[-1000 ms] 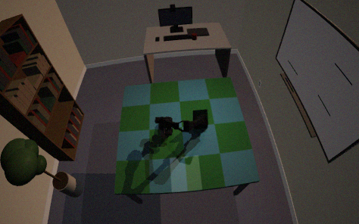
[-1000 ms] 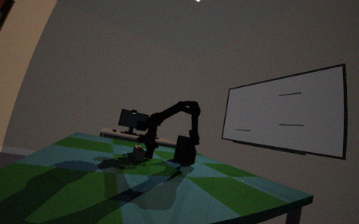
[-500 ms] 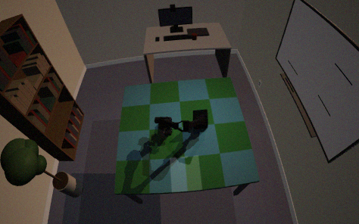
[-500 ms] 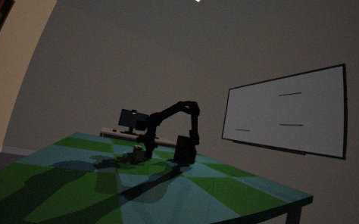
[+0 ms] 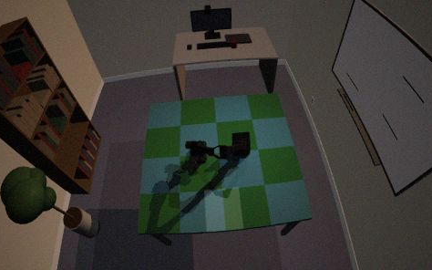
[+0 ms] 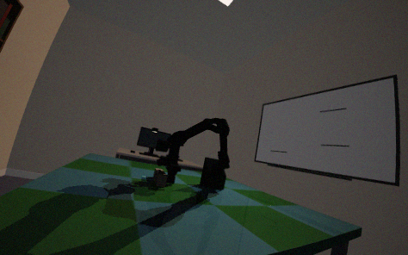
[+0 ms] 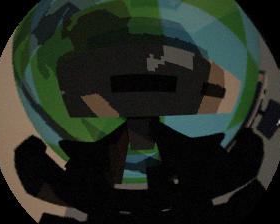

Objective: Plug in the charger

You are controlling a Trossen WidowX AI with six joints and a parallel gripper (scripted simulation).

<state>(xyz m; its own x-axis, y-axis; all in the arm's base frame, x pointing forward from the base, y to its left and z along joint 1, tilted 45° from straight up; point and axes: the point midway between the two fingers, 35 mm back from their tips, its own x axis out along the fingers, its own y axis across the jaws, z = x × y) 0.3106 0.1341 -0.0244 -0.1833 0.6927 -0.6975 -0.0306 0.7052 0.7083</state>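
Right now the dark charger is 20 mm ahead of my gripper tip and 10 mm above it.
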